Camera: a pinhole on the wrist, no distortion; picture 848 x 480 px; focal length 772.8 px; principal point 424.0 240.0 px. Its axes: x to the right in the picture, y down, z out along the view. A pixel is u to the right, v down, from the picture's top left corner.
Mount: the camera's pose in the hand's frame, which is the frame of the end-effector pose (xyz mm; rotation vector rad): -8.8 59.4 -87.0 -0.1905 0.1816 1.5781
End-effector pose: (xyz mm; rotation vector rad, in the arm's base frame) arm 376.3 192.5 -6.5 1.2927 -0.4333 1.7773
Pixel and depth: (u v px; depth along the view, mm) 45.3 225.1 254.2
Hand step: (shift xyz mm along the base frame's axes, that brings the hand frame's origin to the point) 113.7 -133.4 71.7
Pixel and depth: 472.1 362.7 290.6
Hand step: 1.5 -240.1 54.6
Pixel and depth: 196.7 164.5 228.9
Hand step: 49.8 -127.3 81.8
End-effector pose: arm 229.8 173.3 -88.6 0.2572 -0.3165 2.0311
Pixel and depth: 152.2 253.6 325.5
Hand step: -2.7 -108.2 234.0
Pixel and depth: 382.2 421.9 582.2
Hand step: -53.9 -357.8 392.6
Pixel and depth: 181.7 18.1 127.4
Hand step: -55.7 -15.2 46.6
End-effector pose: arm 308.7 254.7 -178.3 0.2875 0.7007 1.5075
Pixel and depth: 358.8 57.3 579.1
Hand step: 152.7 251.3 435.3
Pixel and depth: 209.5 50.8 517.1
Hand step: 217.5 225.6 345.6
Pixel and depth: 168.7 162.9 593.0
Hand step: 300.8 179.0 408.4
